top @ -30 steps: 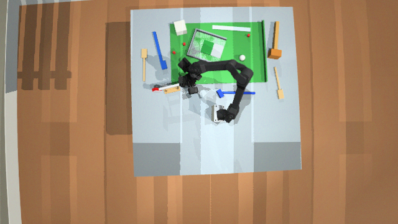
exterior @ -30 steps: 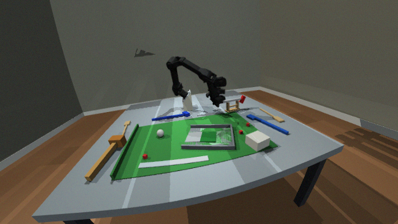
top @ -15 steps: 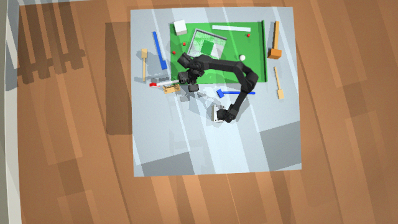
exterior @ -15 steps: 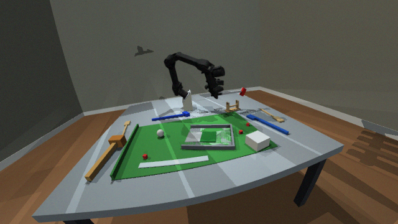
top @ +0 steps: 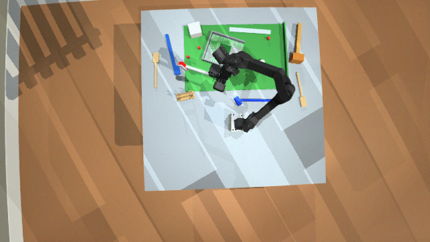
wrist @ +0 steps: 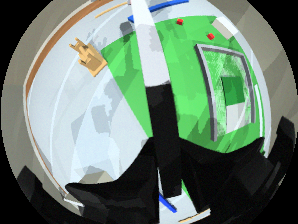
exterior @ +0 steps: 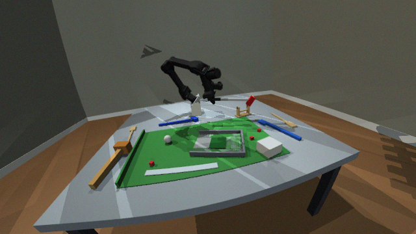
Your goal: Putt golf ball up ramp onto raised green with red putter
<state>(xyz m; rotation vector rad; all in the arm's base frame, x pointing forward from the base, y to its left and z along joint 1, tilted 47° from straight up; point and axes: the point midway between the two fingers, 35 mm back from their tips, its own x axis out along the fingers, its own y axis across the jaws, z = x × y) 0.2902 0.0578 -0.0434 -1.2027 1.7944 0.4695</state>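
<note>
Now: gripper tip 23 cm to the left of the blue putter, 14 cm past it and 13 cm above it. From my gripper tip the other things lie so: white golf ball: 32 cm to the right, 12 cm below, 12 cm ahead; wooden rack: 24 cm to the left, 11 cm below, 5 cm behind; green mat: 19 cm ahead, 15 cm to the right, 14 cm below.
</note>
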